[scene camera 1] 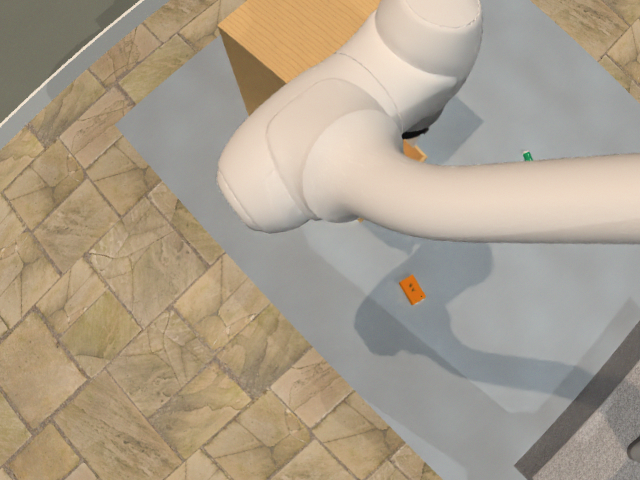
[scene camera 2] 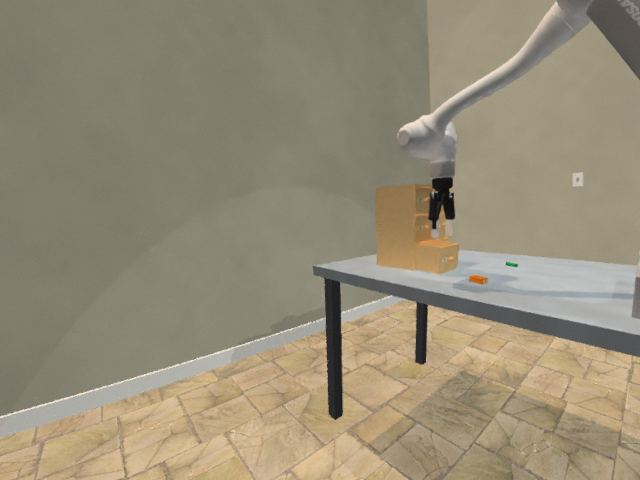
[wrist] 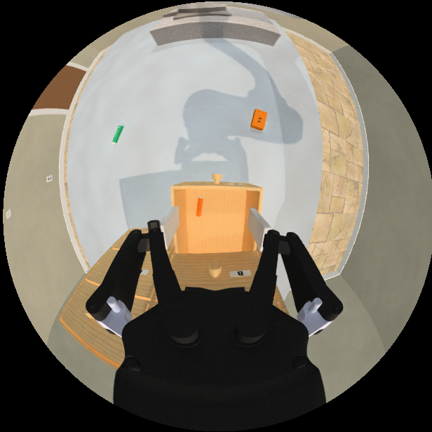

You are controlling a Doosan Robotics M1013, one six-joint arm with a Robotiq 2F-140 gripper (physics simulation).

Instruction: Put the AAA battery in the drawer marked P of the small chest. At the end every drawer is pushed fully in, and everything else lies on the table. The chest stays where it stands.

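The small wooden chest stands on the table, with one bottom drawer pulled out. I cannot read that drawer's mark. A thin orange battery, apparently the AAA one, lies loose on the drawer's floor, left of its middle in the wrist view. My gripper is open and empty above the open drawer, one finger to each side of it. In scene camera 1 the arm hides the fingers and most of the drawer.
An orange 9V block and a green battery lie on the table. A drawer front marked B is above the open drawer.
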